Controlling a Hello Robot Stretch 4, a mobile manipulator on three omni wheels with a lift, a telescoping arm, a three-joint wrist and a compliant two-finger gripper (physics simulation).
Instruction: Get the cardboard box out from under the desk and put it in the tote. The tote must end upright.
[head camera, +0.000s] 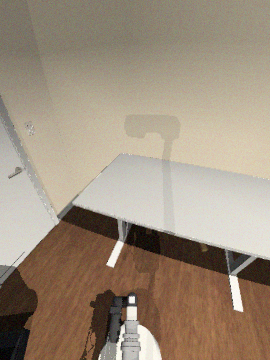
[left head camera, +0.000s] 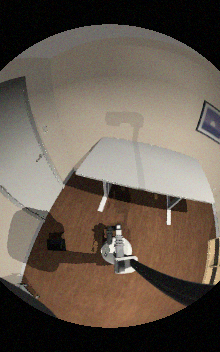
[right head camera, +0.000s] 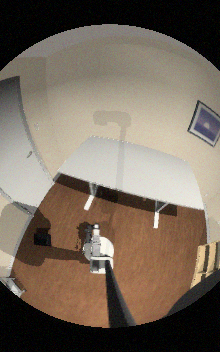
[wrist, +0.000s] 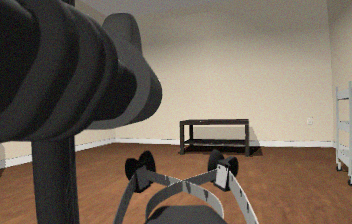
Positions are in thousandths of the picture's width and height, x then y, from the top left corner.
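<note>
There is a white desk in this scene, and I find it at (head camera: 798, 576), at (left head camera: 611, 467) and at (right head camera: 566, 473). My gripper (wrist: 516, 730) is here to be seen too.
</note>
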